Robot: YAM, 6 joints.
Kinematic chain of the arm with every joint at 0, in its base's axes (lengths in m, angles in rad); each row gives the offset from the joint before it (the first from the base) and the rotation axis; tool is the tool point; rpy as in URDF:
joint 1: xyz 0 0 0.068 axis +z
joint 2: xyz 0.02 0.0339 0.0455 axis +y
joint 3: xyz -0.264 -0.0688 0 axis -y
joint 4: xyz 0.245 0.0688 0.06 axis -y
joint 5: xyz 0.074 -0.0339 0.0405 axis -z
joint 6: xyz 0.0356 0 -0.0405 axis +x
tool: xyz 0 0 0 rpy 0 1.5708 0
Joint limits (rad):
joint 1: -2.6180..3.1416
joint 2: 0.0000..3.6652
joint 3: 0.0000..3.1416
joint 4: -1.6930..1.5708
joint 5: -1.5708..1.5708
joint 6: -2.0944..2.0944
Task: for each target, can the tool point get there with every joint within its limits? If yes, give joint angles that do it. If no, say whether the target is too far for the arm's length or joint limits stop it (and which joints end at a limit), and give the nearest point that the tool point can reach.
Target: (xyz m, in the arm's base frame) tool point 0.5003 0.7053 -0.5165
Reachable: no: too far | nearest point 0.3067 0.4323 -0.2460 | short by 0.430 m
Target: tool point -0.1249 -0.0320 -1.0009
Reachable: no: too far | nearest point -0.2034 -0.0017 -0.3775 | short by 0.629 m
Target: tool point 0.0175 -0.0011 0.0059
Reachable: yes | joints 1.2282 2.9971 0.4096 -0.8860 0.4921 -0.4148
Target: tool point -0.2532 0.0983 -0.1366
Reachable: yes | joints 2.6700 2.8262 1.2020 -0.4611 -0.8813 -0.2593
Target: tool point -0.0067 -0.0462 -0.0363
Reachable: yes | joints -1.0613 3.1900 0.6569 -1.1875 0.9246 0.6149
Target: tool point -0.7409 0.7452 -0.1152
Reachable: no: too far | nearest point -0.4449 0.4475 -0.0221 | short by 0.430 m
